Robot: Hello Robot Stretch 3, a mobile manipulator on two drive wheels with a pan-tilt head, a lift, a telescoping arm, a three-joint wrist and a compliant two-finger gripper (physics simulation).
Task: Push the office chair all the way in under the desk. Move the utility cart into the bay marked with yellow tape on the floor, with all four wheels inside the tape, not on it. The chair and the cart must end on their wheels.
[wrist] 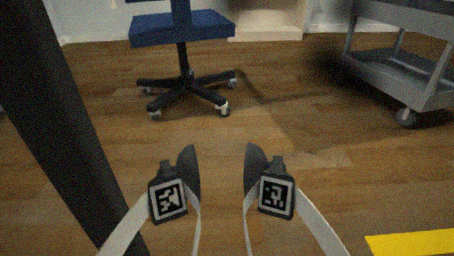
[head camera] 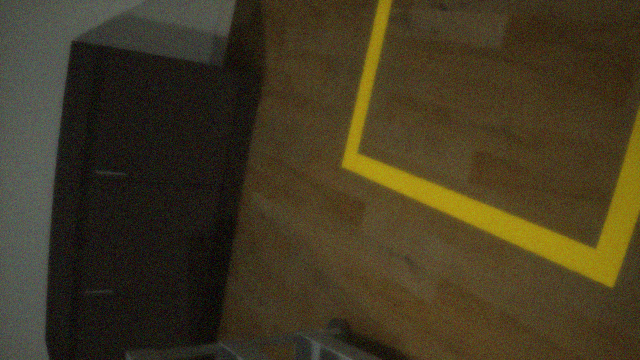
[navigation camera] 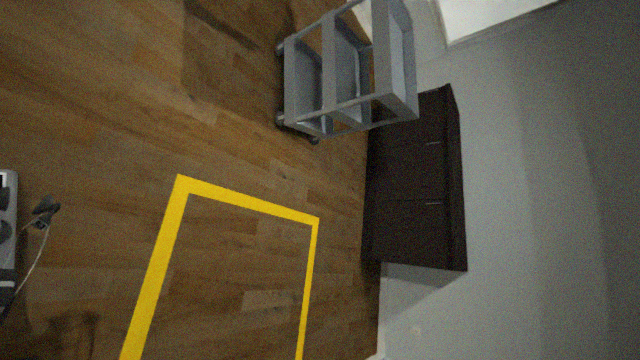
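Note:
I see my gripper (wrist: 221, 163). There is a dark cabinet as well, and I find the dark cabinet (head camera: 152, 152) (navigation camera: 414, 214) in both of these views. A yellow floor tape (head camera: 602, 264) is also in sight.

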